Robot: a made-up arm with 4 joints.
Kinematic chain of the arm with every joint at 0, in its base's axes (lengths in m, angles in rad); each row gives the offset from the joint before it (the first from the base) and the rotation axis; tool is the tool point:
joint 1: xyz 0 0 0.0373 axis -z
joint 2: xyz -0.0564 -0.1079 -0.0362 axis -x
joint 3: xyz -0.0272 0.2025 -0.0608 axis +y
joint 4: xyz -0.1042 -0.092 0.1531 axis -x
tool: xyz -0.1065 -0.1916 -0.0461
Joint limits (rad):
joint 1: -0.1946..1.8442
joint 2: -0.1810..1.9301
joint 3: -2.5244..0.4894
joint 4: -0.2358..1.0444
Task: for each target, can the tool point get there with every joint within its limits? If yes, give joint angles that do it. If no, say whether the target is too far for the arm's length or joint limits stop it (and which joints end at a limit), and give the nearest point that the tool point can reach.
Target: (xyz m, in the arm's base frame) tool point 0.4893 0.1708 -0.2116
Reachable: no: joint limits stop it (at a limit: joint 1, joint 2, joint 4) | nearest point 0.2139 0.1468 -0.0745 | short by 0.309 m
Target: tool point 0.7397 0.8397 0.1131
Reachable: no: too far | nearest point 0.1419 0.3545 0.0292 | short by 0.774 m
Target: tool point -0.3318 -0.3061 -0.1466
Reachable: yes | joints 0.2144 0.7816 -1.6661 0.4579
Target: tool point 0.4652 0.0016 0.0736
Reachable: no: joint limits stop it (at a limit: joint 1, joint 3, joint 4) | nearest point 0.2180 0.0745 0.0400 | short by 0.260 m
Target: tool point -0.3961 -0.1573 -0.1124
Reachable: yes | joints 0.0786 0.0431 -0.9909 0.5790
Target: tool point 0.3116 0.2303 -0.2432
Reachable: no: joint limits stop it (at a limit: joint 1, joint 2, joint 4) | nearest point 0.2103 0.1889 -0.0689 | short by 0.206 m
